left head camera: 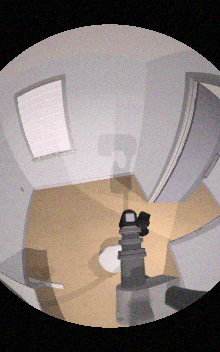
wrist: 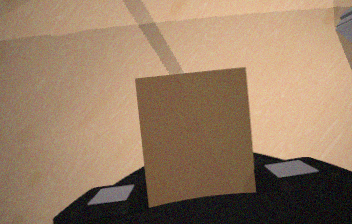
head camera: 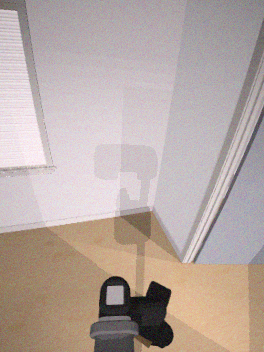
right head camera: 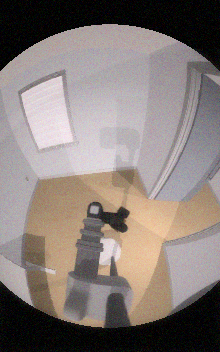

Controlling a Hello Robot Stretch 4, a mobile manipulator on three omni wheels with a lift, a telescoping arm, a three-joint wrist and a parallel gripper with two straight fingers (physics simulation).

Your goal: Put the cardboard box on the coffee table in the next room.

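Seen in the pictures: gripper, fingertip midpoint: (wrist: 196, 170); robot's base, link origin: (left head camera: 113, 257) (right head camera: 105, 250).
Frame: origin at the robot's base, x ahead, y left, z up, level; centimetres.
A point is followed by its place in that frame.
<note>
The cardboard box (wrist: 197, 135) {x 25.5, y -10.8, z 92.1 cm} shows in the wrist view as a plain brown face, upright in the middle, between the two sides of my black gripper (wrist: 196, 170) {x 22.6, y -8.7, z 87.1 cm}. The gripper is shut on the box; the fingertips are hidden behind it. In the head camera view a small brown edge of the box (head camera: 143, 341) {x 20.4, y -8.3, z 90.1 cm} shows beside the black wrist. The box is held above the wooden floor. The coffee table does not show in these views.
A doorway's white frame (head camera: 226, 182) {x 95.0, y -76.8, z 99.5 cm} (left head camera: 176, 152) {x 95.2, y -74.7, z 108.8 cm} (right head camera: 176, 145) {x 95.1, y -71.1, z 112.5 cm} stands at the right, with a blue-grey surface beyond it. A wall corner is ahead. A window (head camera: 20, 95) {x 146.6, y 80.8, z 144.8 cm} (left head camera: 46, 120) {x 142.1, y 100.7, z 139.8 cm} is at the left. A near wall (left head camera: 197, 255) {x -23.4, y -97.3, z 52.9 cm} (right head camera: 197, 260) {x -21.1, y -96.8, z 68.5 cm} stands at the lower right. A white table foot (right head camera: 40, 268) shows at the lower left.
</note>
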